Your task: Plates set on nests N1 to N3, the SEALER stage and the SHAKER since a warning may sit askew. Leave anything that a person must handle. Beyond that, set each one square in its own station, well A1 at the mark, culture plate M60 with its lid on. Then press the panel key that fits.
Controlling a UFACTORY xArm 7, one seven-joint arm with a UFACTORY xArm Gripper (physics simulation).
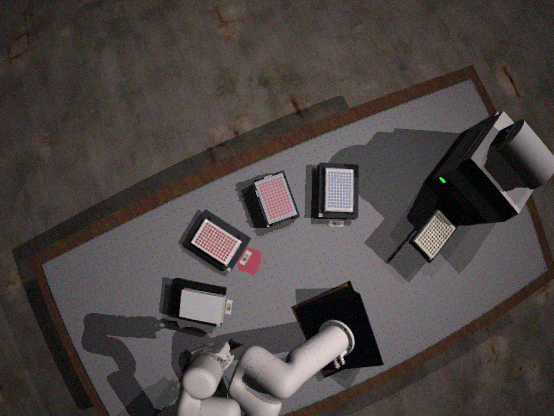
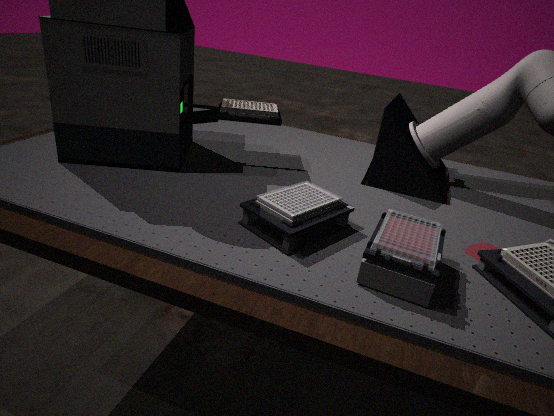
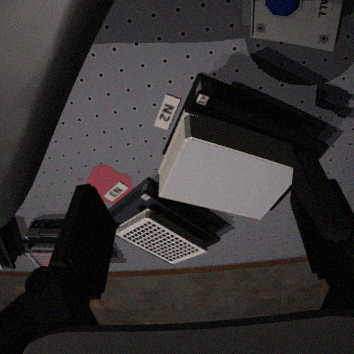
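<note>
My gripper (image 1: 227, 350) (image 3: 194, 191) is open and empty, above and beside nest N2 (image 1: 200, 283) (image 3: 250, 102). A tall white-topped plate (image 1: 201, 306) (image 3: 225, 175) stands on N2; its tilt is unclear. A red-welled plate (image 1: 216, 242) (image 2: 537, 262) (image 3: 160, 237) on N3 looks parallel to its nest. A pink-welled plate (image 1: 275, 199) (image 2: 407, 236) under a clear cover sits on a block-like station, likely the SHAKER. A blue-welled plate (image 1: 339, 190) (image 2: 300, 201) rests on the other nest; its seating is unclear. A cream plate (image 1: 434, 235) (image 2: 250, 106) lies on the SEALER stage.
The SEALER (image 1: 465, 180) (image 2: 115, 95) shows a green light. A red spill (image 1: 251, 264) (image 2: 480, 249) (image 3: 102, 176) lies beside N3 and its label. Part of a panel (image 3: 295, 32) with a blue button shows. The black arm mount (image 1: 355, 310) (image 2: 395, 155) stands near the table edge.
</note>
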